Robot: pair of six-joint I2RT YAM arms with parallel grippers.
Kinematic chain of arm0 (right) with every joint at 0, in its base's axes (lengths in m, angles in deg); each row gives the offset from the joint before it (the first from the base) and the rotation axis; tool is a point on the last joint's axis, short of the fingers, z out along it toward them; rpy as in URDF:
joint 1: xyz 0 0 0.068 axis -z
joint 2: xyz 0.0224 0.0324 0.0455 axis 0.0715 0.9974 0
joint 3: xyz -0.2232 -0.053 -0.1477 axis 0.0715 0.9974 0
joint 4: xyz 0.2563 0.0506 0.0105 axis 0.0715 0.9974 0
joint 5: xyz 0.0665 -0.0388 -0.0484 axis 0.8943 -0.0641 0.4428
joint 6: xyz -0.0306 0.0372 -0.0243 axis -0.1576 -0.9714 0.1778
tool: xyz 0 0 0 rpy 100.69 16.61 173.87
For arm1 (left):
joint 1: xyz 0 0 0.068 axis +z
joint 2: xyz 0.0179 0.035 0.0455 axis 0.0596 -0.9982 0
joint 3: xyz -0.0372 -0.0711 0.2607 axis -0.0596 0.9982 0
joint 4: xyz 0.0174 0.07 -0.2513 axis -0.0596 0.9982 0
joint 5: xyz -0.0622 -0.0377 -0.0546 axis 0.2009 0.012 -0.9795
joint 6: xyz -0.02 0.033 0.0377 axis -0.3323 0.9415 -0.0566
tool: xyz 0 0 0 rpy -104.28 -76.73 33.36
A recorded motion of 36 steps. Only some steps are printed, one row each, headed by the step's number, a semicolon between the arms.
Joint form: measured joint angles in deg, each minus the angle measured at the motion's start. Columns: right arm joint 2, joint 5, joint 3, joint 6, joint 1, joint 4; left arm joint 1, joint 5, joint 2, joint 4, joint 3, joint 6.
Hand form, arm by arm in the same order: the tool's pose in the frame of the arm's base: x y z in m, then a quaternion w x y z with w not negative. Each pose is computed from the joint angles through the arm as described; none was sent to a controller.
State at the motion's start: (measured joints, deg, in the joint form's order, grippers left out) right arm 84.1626 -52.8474 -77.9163 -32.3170 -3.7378 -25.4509; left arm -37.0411 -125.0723 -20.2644 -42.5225 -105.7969 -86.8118
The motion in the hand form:
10: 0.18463 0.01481 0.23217 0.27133 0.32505 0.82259 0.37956; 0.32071 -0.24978 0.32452 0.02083 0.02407 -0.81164 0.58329
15: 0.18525 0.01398 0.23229 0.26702 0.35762 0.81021 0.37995; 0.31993 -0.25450 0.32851 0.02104 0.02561 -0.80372 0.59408
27: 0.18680 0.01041 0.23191 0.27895 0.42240 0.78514 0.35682; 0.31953 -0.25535 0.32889 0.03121 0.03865 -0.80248 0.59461
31: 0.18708 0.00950 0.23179 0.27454 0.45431 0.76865 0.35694; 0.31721 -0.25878 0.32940 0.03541 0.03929 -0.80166 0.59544
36: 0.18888 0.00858 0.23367 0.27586 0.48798 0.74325 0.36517; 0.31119 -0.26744 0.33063 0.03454 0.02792 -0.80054 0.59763
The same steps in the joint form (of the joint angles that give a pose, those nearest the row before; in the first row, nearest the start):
10: 0.04 1.20 0.00 -13.51 0.02 -5.27; -0.33 -0.72 0.00 -9.05 0.00 -5.33
15: 0.04 -0.28 0.00 -17.36 0.02 -5.53; -0.94 -0.70 0.00 -11.80 0.00 -7.85
27: 0.05 -6.47 0.00 -23.32 0.02 -5.90; -1.07 -0.68 0.00 -12.06 0.00 -9.99
31: 0.04 -8.00 0.00 -27.19 0.02 -5.95; -1.66 -0.53 0.00 -12.44 0.00 -10.80
36: 0.04 -9.53 0.00 -32.09 0.02 -7.32; -3.17 0.07 0.00 -13.36 0.00 -10.84

